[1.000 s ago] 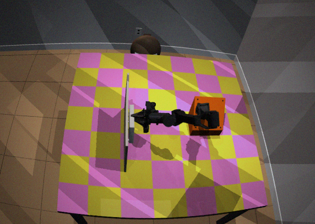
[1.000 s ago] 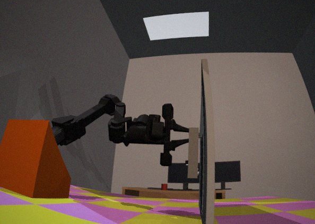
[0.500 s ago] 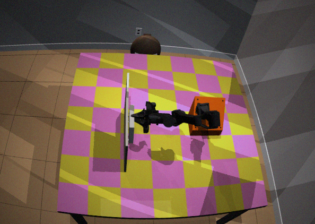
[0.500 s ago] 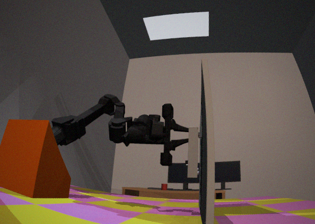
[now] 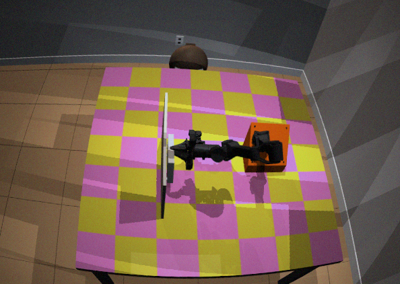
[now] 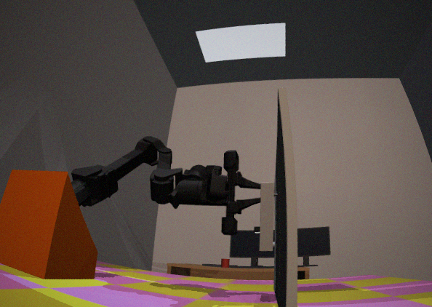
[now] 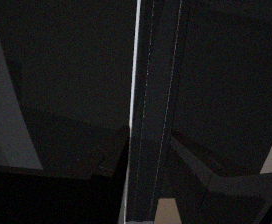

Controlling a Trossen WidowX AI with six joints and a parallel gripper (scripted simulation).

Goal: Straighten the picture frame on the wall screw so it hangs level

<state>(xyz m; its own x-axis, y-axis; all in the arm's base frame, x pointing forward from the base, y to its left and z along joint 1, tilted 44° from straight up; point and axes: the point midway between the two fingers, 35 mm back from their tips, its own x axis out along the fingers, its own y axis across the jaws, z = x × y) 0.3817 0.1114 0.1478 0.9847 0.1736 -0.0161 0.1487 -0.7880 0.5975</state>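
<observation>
Now: gripper tip 1 cm to the right of the picture frame and 5 cm above it. From my gripper tip the other things lie so: thin upright wall panel 2 cm ahead, 1 cm to the right, 7 cm below.
</observation>
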